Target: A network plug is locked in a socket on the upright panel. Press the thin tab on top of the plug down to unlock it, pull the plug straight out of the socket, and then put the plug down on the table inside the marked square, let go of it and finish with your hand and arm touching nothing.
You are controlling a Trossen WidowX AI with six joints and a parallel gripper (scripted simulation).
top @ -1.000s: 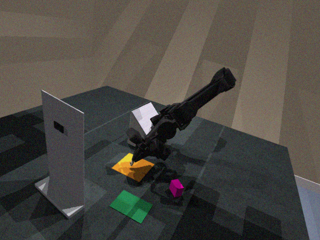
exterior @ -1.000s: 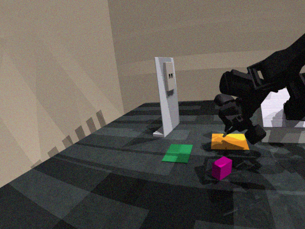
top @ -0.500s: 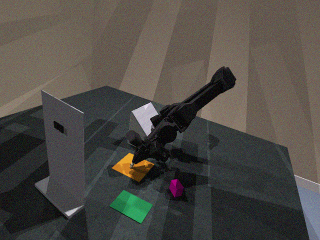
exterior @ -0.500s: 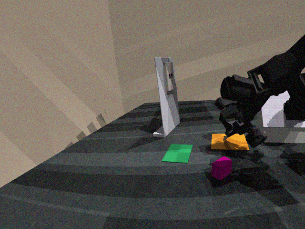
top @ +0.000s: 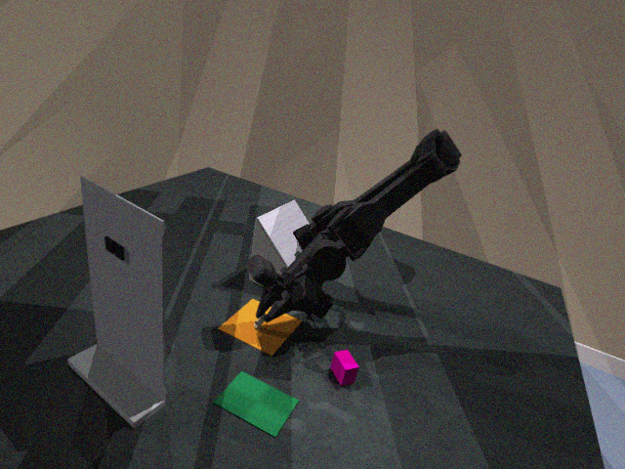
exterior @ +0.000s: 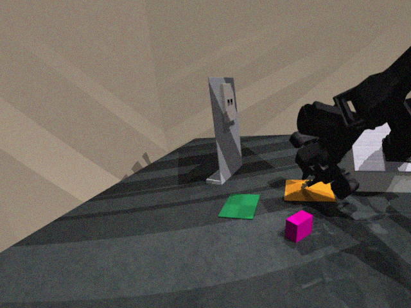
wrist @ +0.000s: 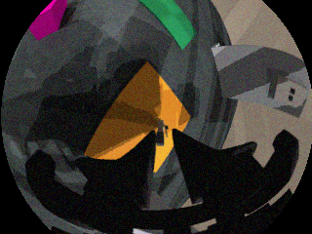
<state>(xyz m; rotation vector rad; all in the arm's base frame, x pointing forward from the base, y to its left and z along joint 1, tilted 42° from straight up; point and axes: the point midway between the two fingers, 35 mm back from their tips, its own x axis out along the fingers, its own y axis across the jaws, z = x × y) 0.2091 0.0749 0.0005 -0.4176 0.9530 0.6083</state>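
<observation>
Right now my gripper tip is right at the network plug. From my gripper tip the other things lie so: upright panel 240 mm ahead, 120 mm above, 90 mm to the right; orange square 20 mm below, 10 mm behind.
</observation>
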